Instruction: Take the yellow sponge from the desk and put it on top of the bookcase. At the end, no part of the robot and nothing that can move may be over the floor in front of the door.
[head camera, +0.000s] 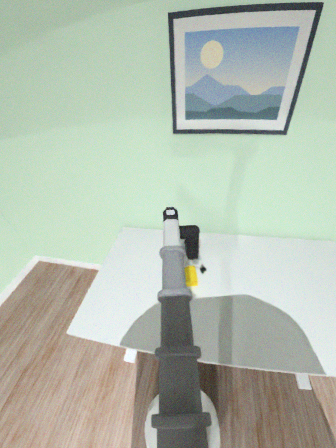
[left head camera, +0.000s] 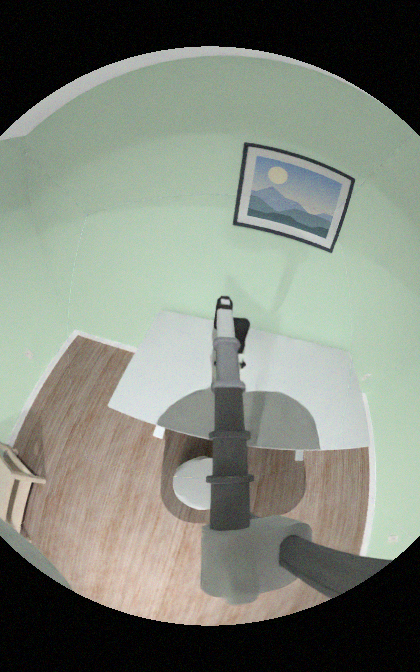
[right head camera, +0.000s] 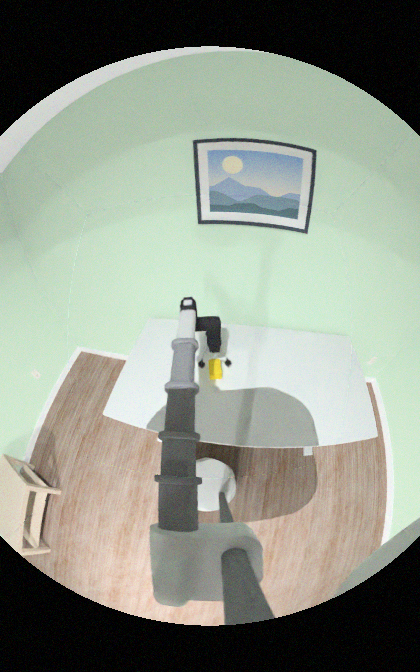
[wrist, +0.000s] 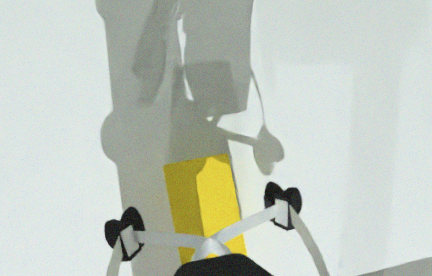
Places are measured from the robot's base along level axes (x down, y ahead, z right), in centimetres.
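Pixels of known places: gripper, fingertip midpoint: (head camera: 190, 272) (wrist: 204, 210).
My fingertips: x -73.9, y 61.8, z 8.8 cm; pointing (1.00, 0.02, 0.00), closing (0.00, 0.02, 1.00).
Observation:
Behind a point stands the place of what it marks.
The yellow sponge (head camera: 191, 276) {x -73.7, y 59.7, z 9.2 cm} (right head camera: 215, 371) (wrist: 220, 200) {x -73.7, y 62.5, z 10.4 cm} lies on the white desk (head camera: 280, 270) {x -69.1, y 62.2, z 61.3 cm} (left head camera: 300, 370) (right head camera: 300, 370), left of the desk's middle. In the left head view the arm hides it. My gripper (right head camera: 215, 363) (wrist: 204, 210) {x -73.9, y 61.8, z 8.8 cm} is open over the sponge, with one fingertip off to each side of it. In the wrist view both fingertips stand apart from the sponge, and part of its near end is hidden behind the gripper's body. How high the fingertips are above the desk is hard to tell. The door does not show.
A light wooden piece of furniture (left head camera: 6, 480) (right head camera: 12, 500) stands at the left edge; whether it is the bookcase I cannot tell. A round white seat (head camera: 214, 425) {x -18.3, y 0.4, z 17.2 cm} (left head camera: 190, 482) (right head camera: 217, 482) is by the desk's front edge. A framed picture (head camera: 240, 100) {x -147.8, y 97.7, z 33.9 cm} hangs on the wall behind the desk.

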